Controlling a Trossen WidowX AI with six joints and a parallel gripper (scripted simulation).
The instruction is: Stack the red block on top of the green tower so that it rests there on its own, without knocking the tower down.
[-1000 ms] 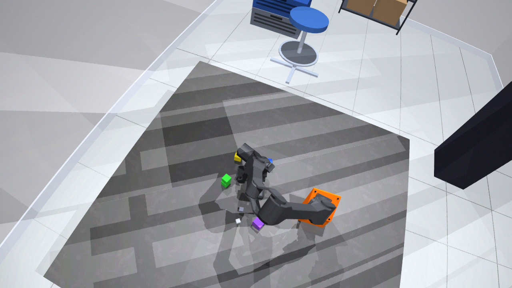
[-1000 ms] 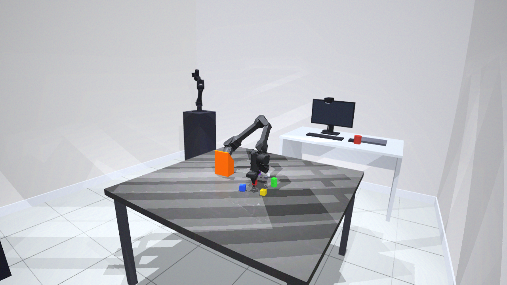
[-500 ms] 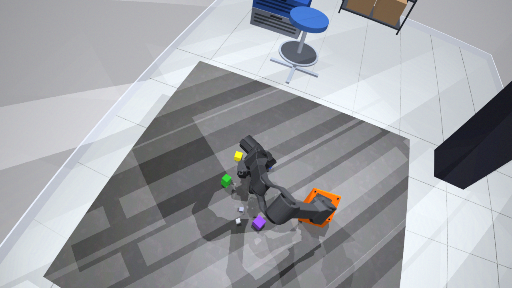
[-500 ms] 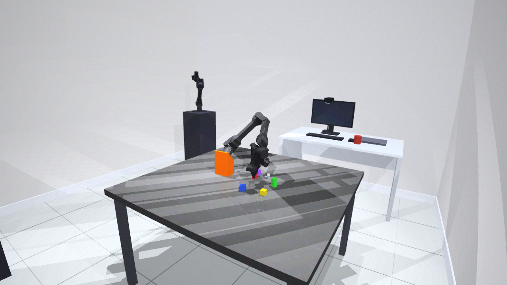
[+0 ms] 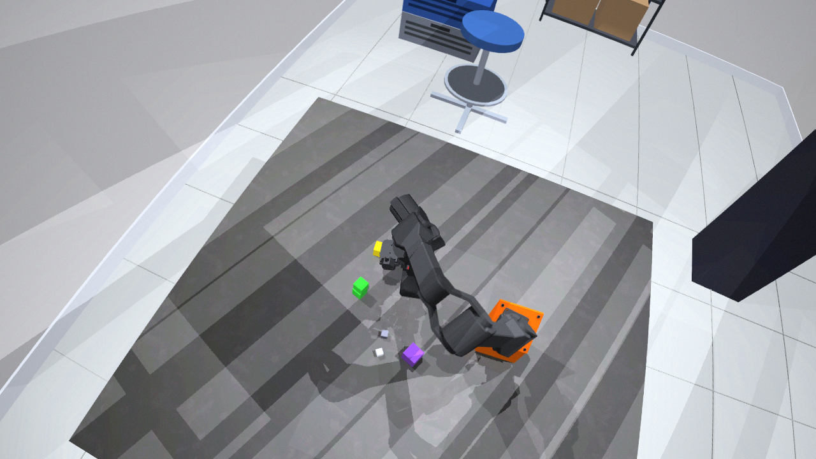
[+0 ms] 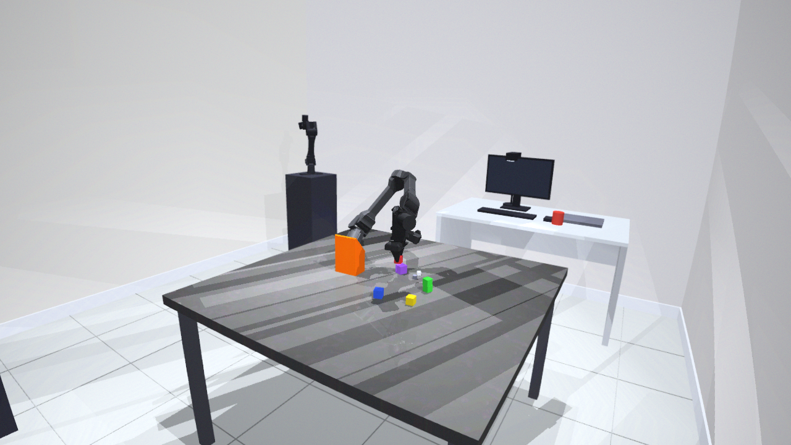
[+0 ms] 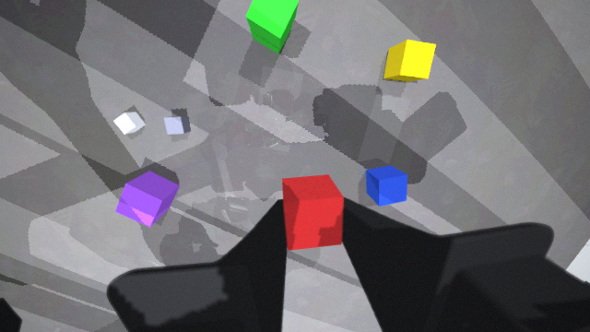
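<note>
My gripper tip is now 12 cm short of the yellow block, 9 cm to the left of it and 10 cm above it. From my gripper tip the other things lie so: purple block 8 cm behind, 15 cm to the left, 10 cm below; then red block 1 cm above; then blue block 1 cm behind, 12 cm to the right, 10 cm below.
</note>
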